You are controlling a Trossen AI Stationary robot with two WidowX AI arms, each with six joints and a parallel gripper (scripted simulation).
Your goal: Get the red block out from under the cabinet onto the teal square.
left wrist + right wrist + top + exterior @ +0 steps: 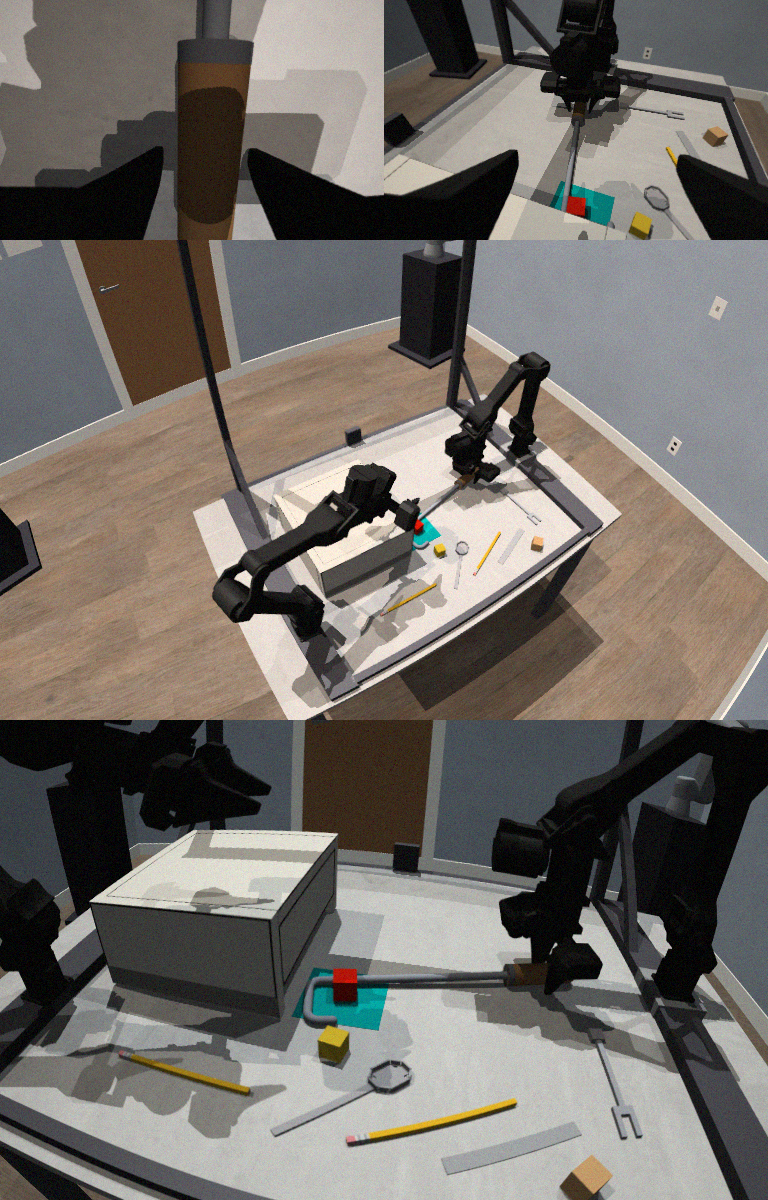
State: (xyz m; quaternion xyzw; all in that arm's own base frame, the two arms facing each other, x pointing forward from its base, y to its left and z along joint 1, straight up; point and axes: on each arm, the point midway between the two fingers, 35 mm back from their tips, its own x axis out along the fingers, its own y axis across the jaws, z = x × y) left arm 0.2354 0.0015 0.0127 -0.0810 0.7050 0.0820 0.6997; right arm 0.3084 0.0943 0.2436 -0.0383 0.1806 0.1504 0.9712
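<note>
Right now my left hand is 140 mm to the left of the hook tool, 40 mm short of it and 20 mm above it. Round my left hand: teal square: 280 mm to the right, 40 mm below, 20 mm ahead; red block: 270 mm to the right, 20 mm below, 20 mm ahead; metal wrench: 190 mm ahead, 30 mm to the left, 30 mm below.
</note>
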